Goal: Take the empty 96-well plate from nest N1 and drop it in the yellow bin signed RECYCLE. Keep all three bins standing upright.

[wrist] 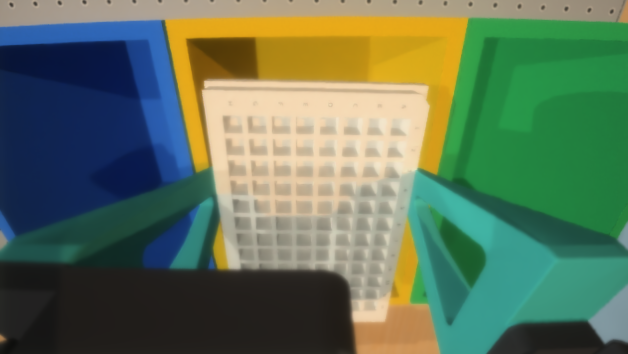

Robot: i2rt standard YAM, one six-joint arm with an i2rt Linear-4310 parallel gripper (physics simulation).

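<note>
The white 96-well plate [316, 187] is held between the two teal fingers of my gripper [314, 177], one on each long side. Its wells look empty. It hangs above the yellow bin [315, 27], whose open inside shows past the plate's far edge. The plate covers much of the bin's opening, and its near end reaches over the bin's near rim. The RECYCLE sign and nest N1 do not show in this view.
A blue bin [65, 125] stands against the yellow bin on the left and a green bin [555, 140] on the right. A grey perforated panel [300, 9] runs behind them. Wooden table [395, 337] shows at the near side.
</note>
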